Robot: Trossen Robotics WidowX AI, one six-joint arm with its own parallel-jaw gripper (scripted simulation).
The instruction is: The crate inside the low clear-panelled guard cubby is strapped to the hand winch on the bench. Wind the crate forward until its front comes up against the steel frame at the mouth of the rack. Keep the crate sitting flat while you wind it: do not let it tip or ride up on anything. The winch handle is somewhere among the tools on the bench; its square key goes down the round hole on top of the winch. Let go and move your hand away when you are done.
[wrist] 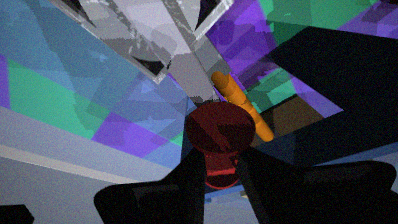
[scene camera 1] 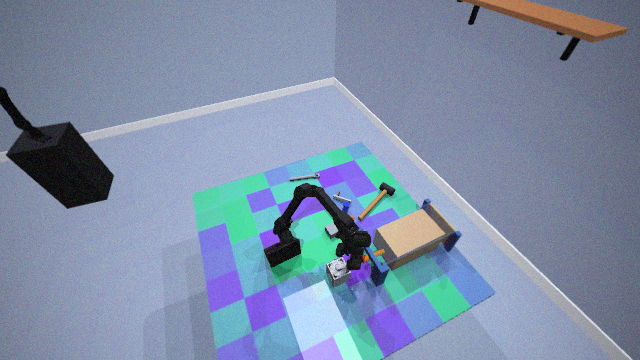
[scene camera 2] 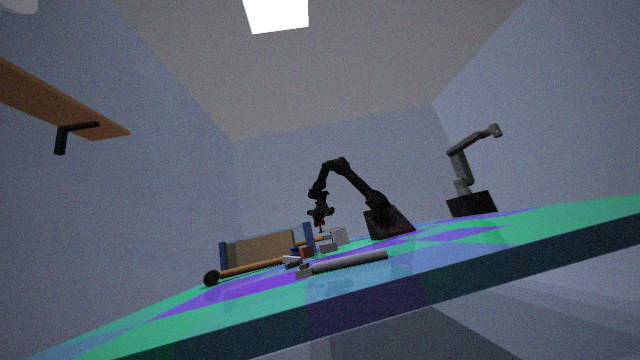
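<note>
Gripper in the pictures. Wrench, too. Front frame as well.
</note>
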